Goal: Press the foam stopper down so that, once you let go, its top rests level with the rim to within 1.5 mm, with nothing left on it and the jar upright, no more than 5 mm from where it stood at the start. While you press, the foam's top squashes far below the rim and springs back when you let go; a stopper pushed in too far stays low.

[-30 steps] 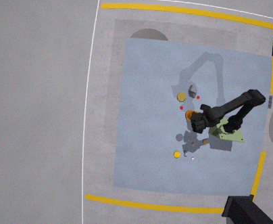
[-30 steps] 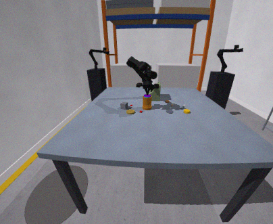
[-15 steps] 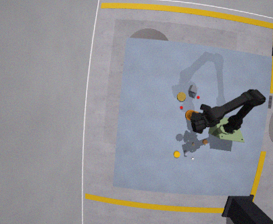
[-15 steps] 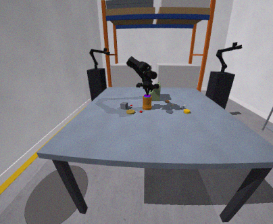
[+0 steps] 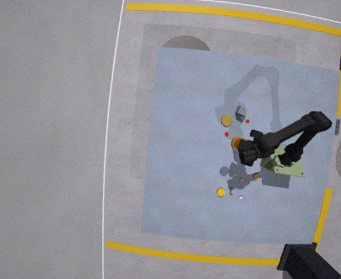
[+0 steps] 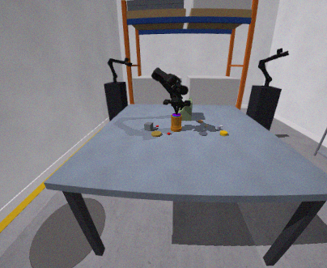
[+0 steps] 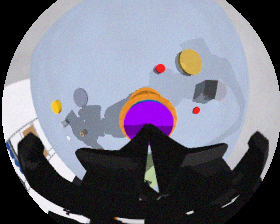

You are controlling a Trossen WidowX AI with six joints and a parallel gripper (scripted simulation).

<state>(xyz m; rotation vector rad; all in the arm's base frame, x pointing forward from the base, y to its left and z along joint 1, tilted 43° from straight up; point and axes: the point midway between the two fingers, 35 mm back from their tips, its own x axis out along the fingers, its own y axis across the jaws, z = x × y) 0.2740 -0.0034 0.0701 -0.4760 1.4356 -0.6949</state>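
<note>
The purple foam stopper is 50 mm below my hand. Round my hand: grey disc 50 mm ahead, 190 mm to the left, 150 mm below; then grey cube 20 mm ahead, 210 mm to the right, 130 mm below; then small piece 170 mm behind, 200 mm to the left, 150 mm below.
</note>
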